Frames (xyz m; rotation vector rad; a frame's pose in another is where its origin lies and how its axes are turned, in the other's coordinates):
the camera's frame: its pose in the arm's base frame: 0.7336 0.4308 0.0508 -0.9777 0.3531 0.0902
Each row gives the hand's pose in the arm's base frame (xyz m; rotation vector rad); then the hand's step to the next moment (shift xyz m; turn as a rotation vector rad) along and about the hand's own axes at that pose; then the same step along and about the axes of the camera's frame.
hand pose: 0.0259 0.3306 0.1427 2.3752 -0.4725 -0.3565
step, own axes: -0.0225 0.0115 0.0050 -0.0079 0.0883 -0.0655
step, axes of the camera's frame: -0.0255 -0.0005 -0.0039 -0.0376 -0.0970 0.0363
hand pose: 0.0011 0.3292 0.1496 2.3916 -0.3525 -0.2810
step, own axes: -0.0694 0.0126 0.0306 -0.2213 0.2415 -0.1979
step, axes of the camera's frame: -0.0691 0.0202 -0.0270 -0.2919 -0.2080 0.1340
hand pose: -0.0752 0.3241 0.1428 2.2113 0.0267 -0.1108
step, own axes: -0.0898 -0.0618 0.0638 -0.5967 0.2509 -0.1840
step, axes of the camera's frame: -0.0643 0.0789 -0.0748 -0.6537 -0.1523 0.0489
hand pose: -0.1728 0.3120 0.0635 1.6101 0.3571 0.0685
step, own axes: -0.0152 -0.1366 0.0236 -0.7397 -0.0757 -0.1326
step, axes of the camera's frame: 0.0145 0.1011 -0.0949 -0.7193 0.0850 -0.2141
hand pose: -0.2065 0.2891 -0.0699 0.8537 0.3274 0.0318
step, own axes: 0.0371 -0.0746 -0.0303 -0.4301 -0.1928 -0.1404
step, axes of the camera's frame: 0.0472 0.0507 -0.0553 -0.3962 0.1472 -0.2514
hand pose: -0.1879 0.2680 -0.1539 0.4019 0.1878 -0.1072
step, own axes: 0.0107 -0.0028 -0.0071 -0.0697 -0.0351 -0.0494
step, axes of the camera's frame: 0.0116 0.0053 -0.0030 -0.0608 0.0492 -0.0491
